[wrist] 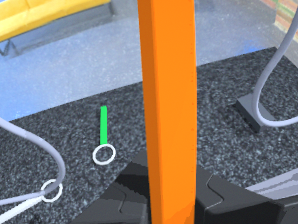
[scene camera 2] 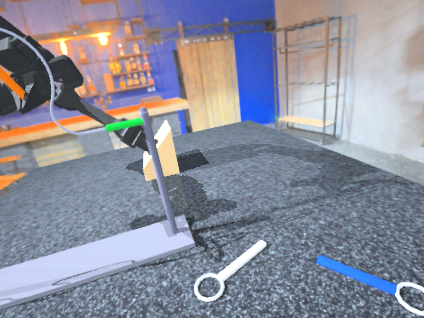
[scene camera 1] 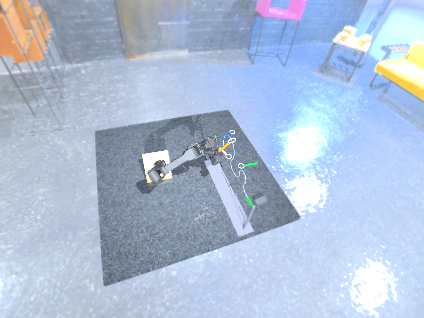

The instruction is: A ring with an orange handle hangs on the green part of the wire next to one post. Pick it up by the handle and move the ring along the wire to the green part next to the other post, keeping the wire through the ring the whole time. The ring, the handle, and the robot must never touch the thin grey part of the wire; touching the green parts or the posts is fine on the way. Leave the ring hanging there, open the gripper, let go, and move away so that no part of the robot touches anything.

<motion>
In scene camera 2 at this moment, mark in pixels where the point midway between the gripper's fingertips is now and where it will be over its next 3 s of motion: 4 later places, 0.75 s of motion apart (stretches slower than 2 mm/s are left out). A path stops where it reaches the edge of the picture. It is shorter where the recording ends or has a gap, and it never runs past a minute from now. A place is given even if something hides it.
My gripper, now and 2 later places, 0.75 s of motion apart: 23, 111; 14, 113; 4, 112
</motion>
